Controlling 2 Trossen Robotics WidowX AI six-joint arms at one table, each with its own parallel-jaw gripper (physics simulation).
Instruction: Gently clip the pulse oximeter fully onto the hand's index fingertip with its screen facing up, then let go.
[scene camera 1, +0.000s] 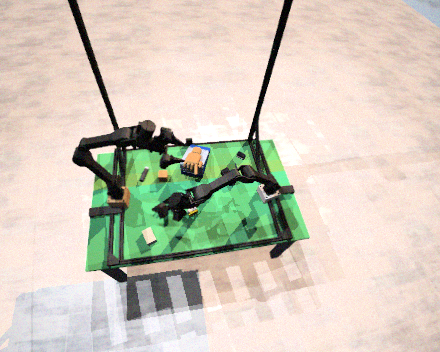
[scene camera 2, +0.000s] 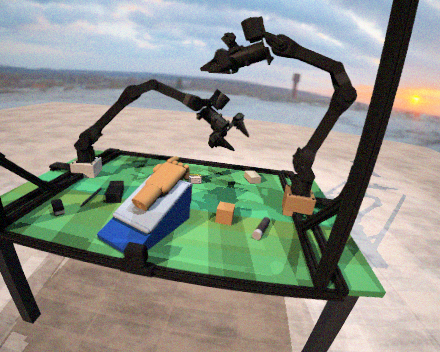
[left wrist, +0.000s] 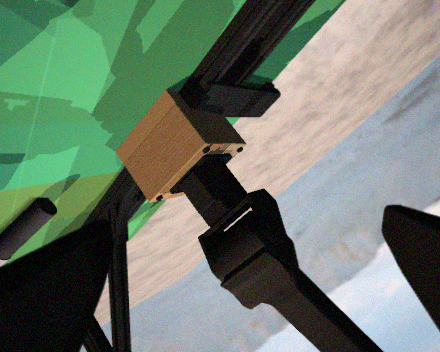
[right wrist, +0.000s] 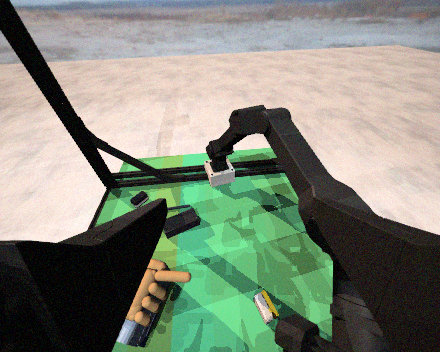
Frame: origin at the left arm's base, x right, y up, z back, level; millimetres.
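Seen in the pictures: left gripper, fingertip midpoint: (scene camera 1: 157, 205) (scene camera 2: 241, 143) (left wrist: 248, 225); right gripper, fingertip midpoint: (scene camera 1: 184, 152) (scene camera 2: 204, 70) (right wrist: 238, 204); left arm's base, origin of the base link: (scene camera 1: 269, 189) (scene camera 2: 86, 160) (right wrist: 219, 165); right arm's base, origin of the base link: (scene camera 1: 117, 194) (scene camera 2: 300, 192) (left wrist: 201, 172).
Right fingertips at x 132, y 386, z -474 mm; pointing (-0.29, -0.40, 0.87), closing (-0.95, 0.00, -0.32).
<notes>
Offsets run from my right fingertips to a thing's top centre. "spot": to the spot under its first point.
The small white-and-yellow pulse oximeter {dx -90, dy -413, dz +2 mm} (scene camera 1: 193, 212) (scene camera 2: 195, 179) (right wrist: 265, 306) lies on the table, apart from the hand; its screen cannot be made out. The tan hand (scene camera 1: 195, 156) (scene camera 2: 167, 177) (right wrist: 142, 295) rests on a sloped blue-and-white wedge {spot: dx +261, dy -391, dz +71 mm} (scene camera 2: 172, 215), its index finger (scene camera 1: 196, 170) (right wrist: 175, 276) extended and bare. My left gripper (scene camera 1: 161, 214) (scene camera 2: 240, 142) is open and empty, above the table near the oximeter. My right gripper (scene camera 1: 186, 151) (scene camera 2: 202, 68) (right wrist: 238, 204) is open and empty, high up; scene camera 1 shows it beside the hand.
An orange cube {dx +192, dy -395, dz -90 mm} (scene camera 1: 162, 174) (scene camera 2: 225, 213) and a dark cylinder {dx +252, dy -418, dz -196 mm} (scene camera 1: 144, 174) (scene camera 2: 261, 228) (left wrist: 27, 227) lie on one side of the wedge. A black box {dx +60, dy -410, dz +291 mm} (scene camera 2: 114, 191) (right wrist: 181, 222), a thin dark stick {dx +87, dy -436, dz +371 mm} (scene camera 2: 91, 197) and a small dark object {dx +188, dy -412, dz +442 mm} (scene camera 2: 58, 207) lie on the other. A cream block {dx -148, dy -415, dz -262 mm} (scene camera 1: 149, 235) (scene camera 2: 252, 176) lies farther off.
</notes>
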